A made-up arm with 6 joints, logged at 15 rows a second.
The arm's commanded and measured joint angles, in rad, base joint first. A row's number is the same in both.
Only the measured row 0 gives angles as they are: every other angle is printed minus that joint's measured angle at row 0.
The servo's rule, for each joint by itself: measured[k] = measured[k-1] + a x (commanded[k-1-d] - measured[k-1]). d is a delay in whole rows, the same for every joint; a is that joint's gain. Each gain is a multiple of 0.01, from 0.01 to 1. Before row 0 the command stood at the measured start. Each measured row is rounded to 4 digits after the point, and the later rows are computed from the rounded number. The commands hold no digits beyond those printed.
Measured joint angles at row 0:
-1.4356 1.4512 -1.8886 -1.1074 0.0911 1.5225
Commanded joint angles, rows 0 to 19:
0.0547 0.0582 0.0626 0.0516 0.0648 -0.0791
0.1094 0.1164 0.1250 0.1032 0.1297 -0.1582
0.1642 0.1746 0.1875 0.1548 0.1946 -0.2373
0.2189 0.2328 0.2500 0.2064 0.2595 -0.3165
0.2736 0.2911 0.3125 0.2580 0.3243 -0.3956
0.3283 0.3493 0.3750 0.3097 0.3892 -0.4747
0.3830 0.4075 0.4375 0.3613 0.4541 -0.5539
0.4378 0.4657 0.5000 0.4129 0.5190 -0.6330
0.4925 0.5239 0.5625 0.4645 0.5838 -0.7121
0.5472 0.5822 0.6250 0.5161 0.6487 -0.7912
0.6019 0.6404 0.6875 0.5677 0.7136 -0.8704
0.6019 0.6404 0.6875 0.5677 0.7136 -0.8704
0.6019 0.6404 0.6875 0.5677 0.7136 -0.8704
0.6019 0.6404 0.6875 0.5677 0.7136 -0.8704
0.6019 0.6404 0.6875 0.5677 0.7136 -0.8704
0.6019 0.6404 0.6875 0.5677 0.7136 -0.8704
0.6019 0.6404 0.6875 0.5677 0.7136 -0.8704
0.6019 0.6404 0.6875 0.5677 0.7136 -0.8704
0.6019 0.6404 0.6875 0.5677 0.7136 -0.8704
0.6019 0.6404 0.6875 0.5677 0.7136 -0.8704
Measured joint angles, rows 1 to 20:
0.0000 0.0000 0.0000 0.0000 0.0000 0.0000
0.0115 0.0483 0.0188 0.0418 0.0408 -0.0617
0.0321 0.1048 0.0507 0.0915 0.0968 -0.1370
0.0598 0.1627 0.0917 0.1428 0.1584 -0.2152
0.0932 0.2209 0.1392 0.1943 0.2221 -0.2942
0.1311 0.2792 0.1912 0.2459 0.2865 -0.3733
0.1725 0.3374 0.2463 0.2976 0.3512 -0.4524
0.2167 0.3956 0.3037 0.3492 0.4160 -0.5316
0.2631 0.4538 0.3626 0.4008 0.4809 -0.6107
0.3113 0.5120 0.4226 0.4524 0.5457 -0.6898
0.3608 0.5703 0.4833 0.5040 0.6106 -0.7689
0.4114 0.6285 0.5446 0.5556 0.6755 -0.8481
0.4514 0.6384 0.5875 0.5654 0.6995 -0.8655
0.4830 0.6401 0.6175 0.5673 0.7084 -0.8693
0.5080 0.6403 0.6385 0.5676 0.7117 -0.8702
0.5277 0.6404 0.6532 0.5677 0.7129 -0.8704
0.5433 0.6404 0.6635 0.5677 0.7133 -0.8704
0.5556 0.6404 0.6707 0.5677 0.7135 -0.8704
0.5653 0.6404 0.6757 0.5677 0.7136 -0.8704
0.5730 0.6404 0.6792 0.5677 0.7136 -0.8704
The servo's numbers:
d 1
a 0.21 0.83 0.30 0.81 0.63 0.78

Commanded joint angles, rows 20 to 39:
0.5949 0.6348 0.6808 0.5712 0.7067 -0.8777
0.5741 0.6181 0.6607 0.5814 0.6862 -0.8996
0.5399 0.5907 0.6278 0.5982 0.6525 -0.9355
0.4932 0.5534 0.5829 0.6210 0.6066 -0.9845
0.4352 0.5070 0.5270 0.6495 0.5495 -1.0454
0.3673 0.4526 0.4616 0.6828 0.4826 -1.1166
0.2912 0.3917 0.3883 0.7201 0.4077 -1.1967
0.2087 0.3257 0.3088 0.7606 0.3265 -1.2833
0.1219 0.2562 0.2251 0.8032 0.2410 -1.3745
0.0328 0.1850 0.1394 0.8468 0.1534 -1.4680
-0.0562 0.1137 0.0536 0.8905 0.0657 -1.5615
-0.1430 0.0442 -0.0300 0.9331 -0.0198 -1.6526
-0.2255 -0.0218 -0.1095 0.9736 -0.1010 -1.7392
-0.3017 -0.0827 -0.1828 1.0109 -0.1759 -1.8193
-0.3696 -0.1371 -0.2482 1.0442 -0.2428 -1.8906
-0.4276 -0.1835 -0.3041 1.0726 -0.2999 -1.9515
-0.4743 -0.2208 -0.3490 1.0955 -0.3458 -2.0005
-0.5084 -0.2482 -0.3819 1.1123 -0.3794 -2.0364
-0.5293 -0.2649 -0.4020 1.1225 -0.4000 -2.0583
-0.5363 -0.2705 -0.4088 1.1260 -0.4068 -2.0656
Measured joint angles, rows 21 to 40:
0.5791 0.6404 0.6817 0.5677 0.7136 -0.8704
0.5824 0.6358 0.6814 0.5705 0.7093 -0.8761
0.5807 0.6211 0.6752 0.5793 0.6947 -0.8944
0.5721 0.5959 0.6610 0.5946 0.6681 -0.9265
0.5555 0.5606 0.6376 0.6160 0.6294 -0.9717
0.5302 0.5161 0.6044 0.6431 0.5791 -1.0292
0.4960 0.4634 0.5616 0.6753 0.5183 -1.0974
0.4530 0.4039 0.5096 0.7116 0.4486 -1.1749
0.4017 0.3390 0.4494 0.7513 0.3717 -1.2595
0.3429 0.2703 0.3821 0.7933 0.2894 -1.3492
0.2778 0.1995 0.3093 0.8366 0.2037 -1.4419
0.2077 0.1283 0.2326 0.8803 0.1168 -1.5352
0.1341 0.0585 0.1538 0.9231 0.0307 -1.6268
0.0586 -0.0081 0.0748 0.9640 -0.0523 -1.7145
-0.0171 -0.0700 -0.0025 1.0020 -0.1302 -1.7962
-0.0911 -0.1257 -0.0762 1.0362 -0.2011 -1.8698
-0.1618 -0.1737 -0.1446 1.0657 -0.2633 -1.9335
-0.2274 -0.2128 -0.2059 1.0898 -0.3153 -1.9858
-0.2864 -0.2422 -0.2587 1.1080 -0.3557 -2.0253
-0.3374 -0.2610 -0.3017 1.1197 -0.3836 -2.0510

